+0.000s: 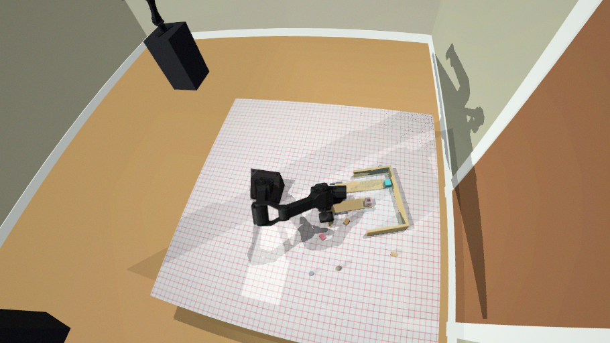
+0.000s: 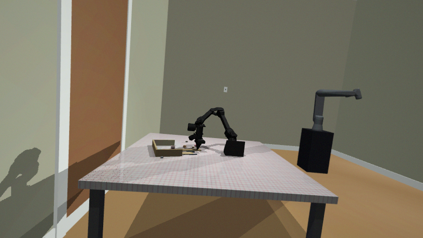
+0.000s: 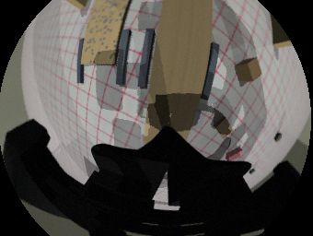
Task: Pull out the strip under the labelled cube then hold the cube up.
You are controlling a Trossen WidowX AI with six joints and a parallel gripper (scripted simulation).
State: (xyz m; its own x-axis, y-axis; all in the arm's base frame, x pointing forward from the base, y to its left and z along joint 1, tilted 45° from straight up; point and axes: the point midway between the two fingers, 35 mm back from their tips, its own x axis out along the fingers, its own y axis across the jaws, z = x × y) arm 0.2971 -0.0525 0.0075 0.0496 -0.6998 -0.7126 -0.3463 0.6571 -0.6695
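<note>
The tan strip lies 9 cm ahead of my gripper tip and 4 cm to the left of it. From my gripper tip the other things lie so: pink labelled cube 20 cm ahead, 7 cm to the left, 2 cm above.
</note>
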